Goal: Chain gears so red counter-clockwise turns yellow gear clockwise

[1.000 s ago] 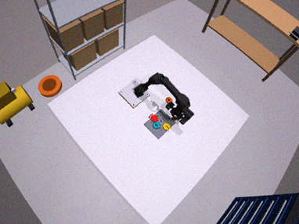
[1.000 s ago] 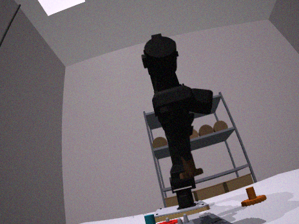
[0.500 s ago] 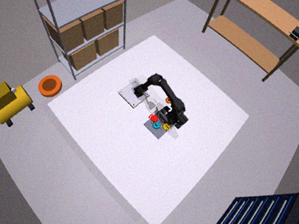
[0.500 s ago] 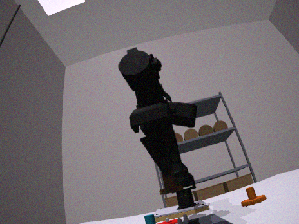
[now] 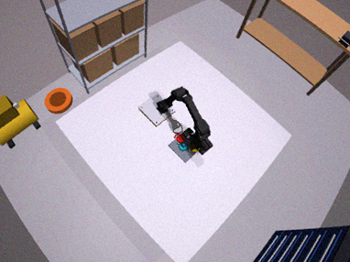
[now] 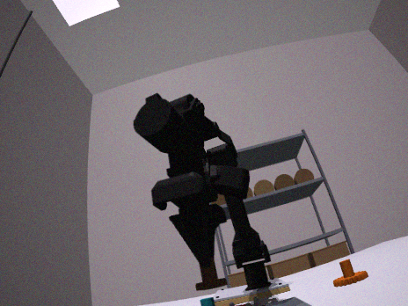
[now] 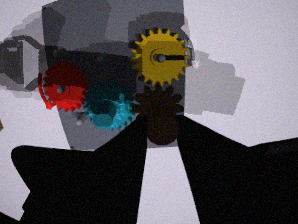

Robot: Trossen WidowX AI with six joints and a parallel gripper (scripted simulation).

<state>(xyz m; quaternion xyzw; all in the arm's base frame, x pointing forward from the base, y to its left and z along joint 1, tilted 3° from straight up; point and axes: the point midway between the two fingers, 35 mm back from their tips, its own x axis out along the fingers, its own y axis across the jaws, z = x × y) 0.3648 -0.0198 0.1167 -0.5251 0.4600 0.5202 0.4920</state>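
Now: the teal gear 7 cm below my gripper tip, 5 cm behind it and 3 cm to the right of it. The rest, counted from my gripper tip: brown gear: 1 cm below; red gear: 11 cm behind, 8 cm below, 1 cm to the right; yellow gear: 8 cm below, 3 cm to the left.
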